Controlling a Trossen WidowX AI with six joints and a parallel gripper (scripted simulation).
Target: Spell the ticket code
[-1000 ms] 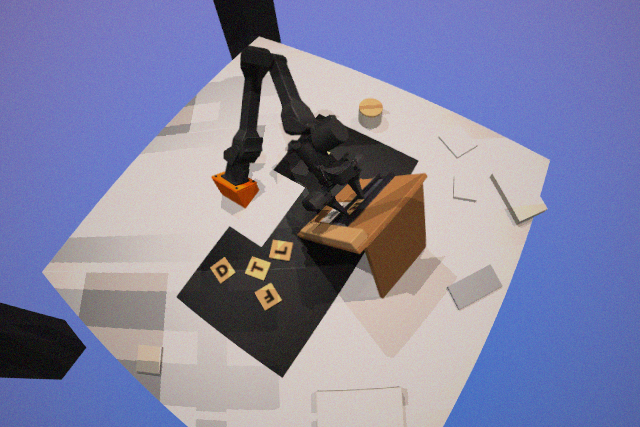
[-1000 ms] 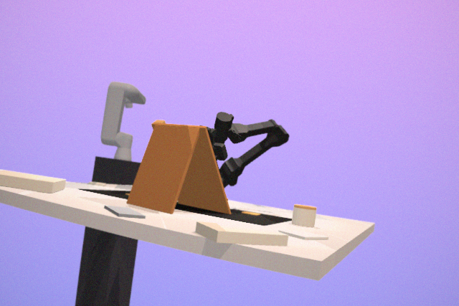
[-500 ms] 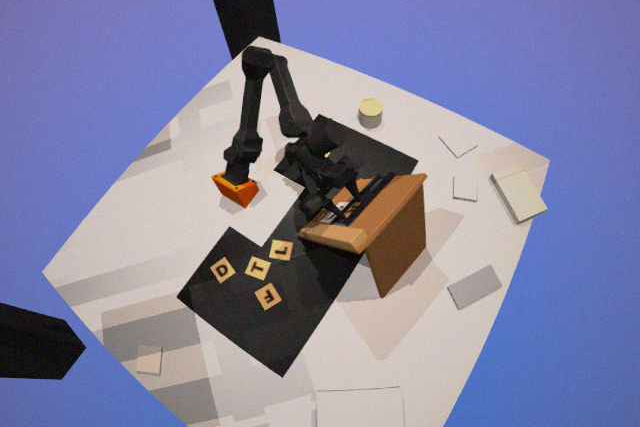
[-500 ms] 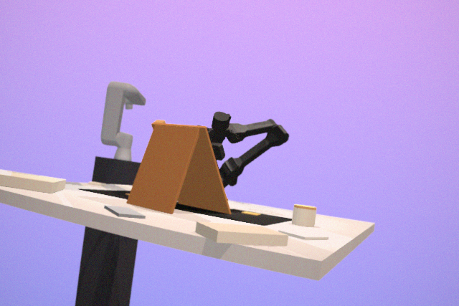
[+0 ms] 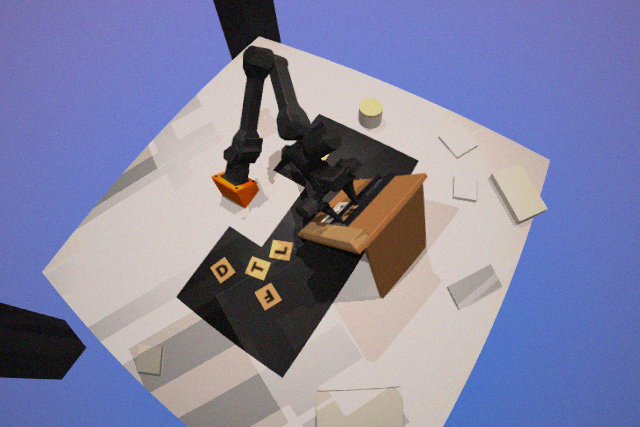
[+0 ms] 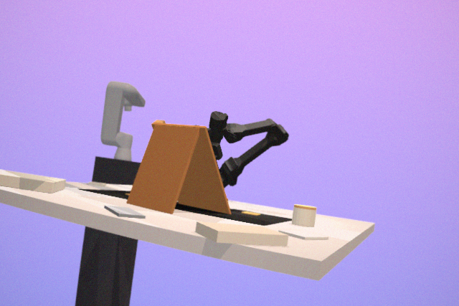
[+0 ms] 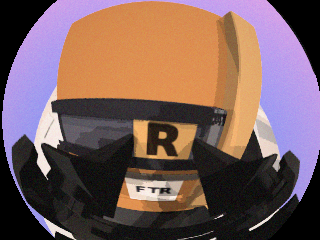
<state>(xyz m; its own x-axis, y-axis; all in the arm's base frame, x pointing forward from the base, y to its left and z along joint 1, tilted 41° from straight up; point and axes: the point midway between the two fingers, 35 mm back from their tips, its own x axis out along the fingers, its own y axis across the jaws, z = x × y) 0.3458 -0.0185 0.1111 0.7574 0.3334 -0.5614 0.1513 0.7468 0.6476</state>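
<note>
My gripper tip is 8 cm above the white ticket, 5 cm past it and 1 cm to the right of it. From my gripper tip the other things lie so: grey slab: 38 cm ahead, 16 cm below, 6 cm to the left.
</note>
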